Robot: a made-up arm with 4 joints.
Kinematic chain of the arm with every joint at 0, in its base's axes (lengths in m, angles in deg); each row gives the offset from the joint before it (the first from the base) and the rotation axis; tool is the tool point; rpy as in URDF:
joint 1: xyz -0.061 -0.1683 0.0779 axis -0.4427 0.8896 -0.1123
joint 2: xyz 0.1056 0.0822 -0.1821 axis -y
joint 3: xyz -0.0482 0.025 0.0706 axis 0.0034 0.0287 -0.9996
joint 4: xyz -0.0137 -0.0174 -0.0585 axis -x
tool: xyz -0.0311 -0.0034 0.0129 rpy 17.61 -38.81 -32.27
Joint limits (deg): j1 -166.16..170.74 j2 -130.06..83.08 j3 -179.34..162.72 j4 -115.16..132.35
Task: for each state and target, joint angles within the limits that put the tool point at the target. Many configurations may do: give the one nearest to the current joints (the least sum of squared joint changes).
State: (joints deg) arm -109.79 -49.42 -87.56 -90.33
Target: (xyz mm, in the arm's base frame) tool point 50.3 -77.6 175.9
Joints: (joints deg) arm -86.42 -66.28 -55.13 -82.69
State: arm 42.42 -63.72 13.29 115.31
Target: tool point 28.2 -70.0 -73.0
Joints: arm 22.36 -96.49 27.46 110.27
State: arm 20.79 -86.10 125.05 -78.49
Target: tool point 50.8 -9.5 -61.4
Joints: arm 4.04 -89.00 118.69 -77.37
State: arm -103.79 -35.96 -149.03 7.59
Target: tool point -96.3 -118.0 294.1
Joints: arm -139.81 -66.56 -123.92 7.58
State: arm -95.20 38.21 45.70 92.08
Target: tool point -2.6 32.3 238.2
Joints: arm -117.53 39.07 50.10 92.67
